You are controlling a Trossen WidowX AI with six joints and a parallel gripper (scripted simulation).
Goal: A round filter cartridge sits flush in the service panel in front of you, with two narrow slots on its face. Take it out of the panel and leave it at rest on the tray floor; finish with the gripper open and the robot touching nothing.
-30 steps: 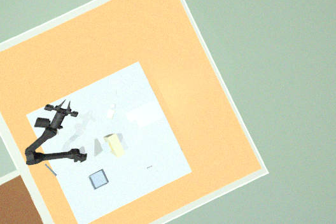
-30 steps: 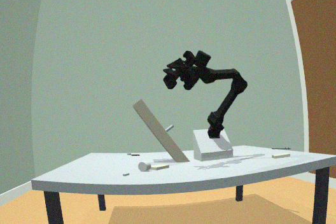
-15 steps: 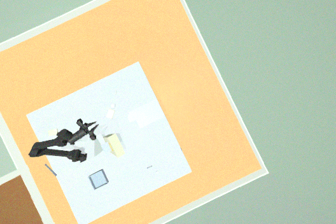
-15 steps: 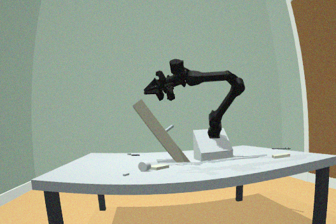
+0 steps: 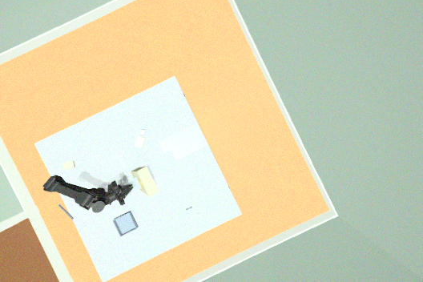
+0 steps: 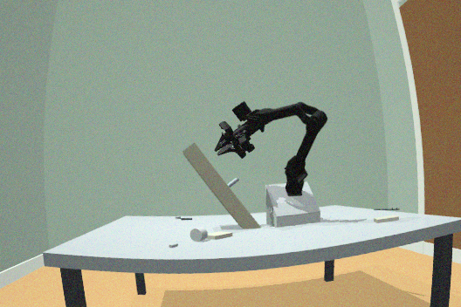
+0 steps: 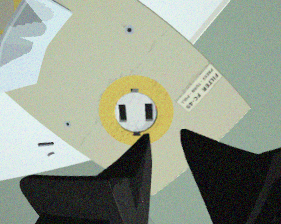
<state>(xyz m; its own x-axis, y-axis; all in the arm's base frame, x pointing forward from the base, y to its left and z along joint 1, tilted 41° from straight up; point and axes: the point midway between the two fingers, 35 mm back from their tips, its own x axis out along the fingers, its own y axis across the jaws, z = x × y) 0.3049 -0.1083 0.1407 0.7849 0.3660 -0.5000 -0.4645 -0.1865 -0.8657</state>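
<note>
Now: gripper tip 5 cm above the round white filter cartridge, 4 cm short of it and 2 cm to the left of it. Round my gripper tip: grey square tray 38 cm behind, 31 cm below, 29 cm to the right; then beige service panel 13 cm below, 2 cm to the right.
</note>
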